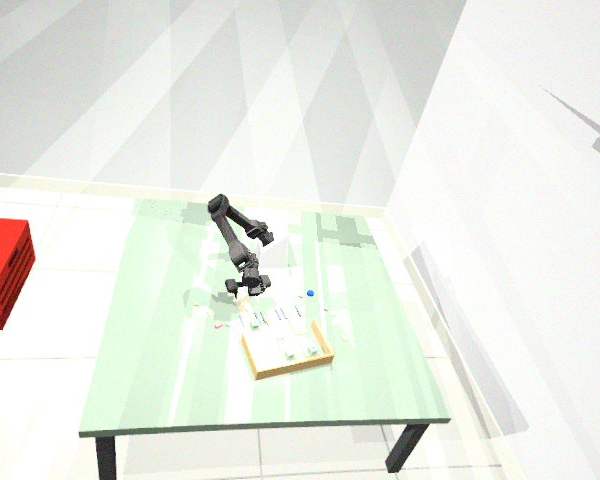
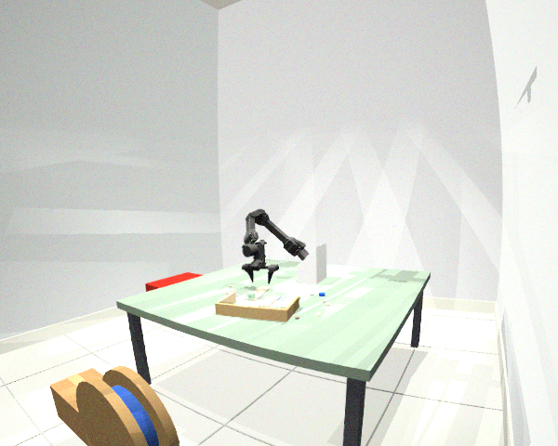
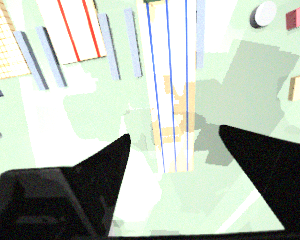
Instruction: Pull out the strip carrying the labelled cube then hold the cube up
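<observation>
Now: gripper tip 120 mm to the left of the pink block, 120 mm short of it and 40 mm above it. Round my gripper tip: blue piece: 310 mm to the left, 70 mm behind, 40 mm below.
</observation>
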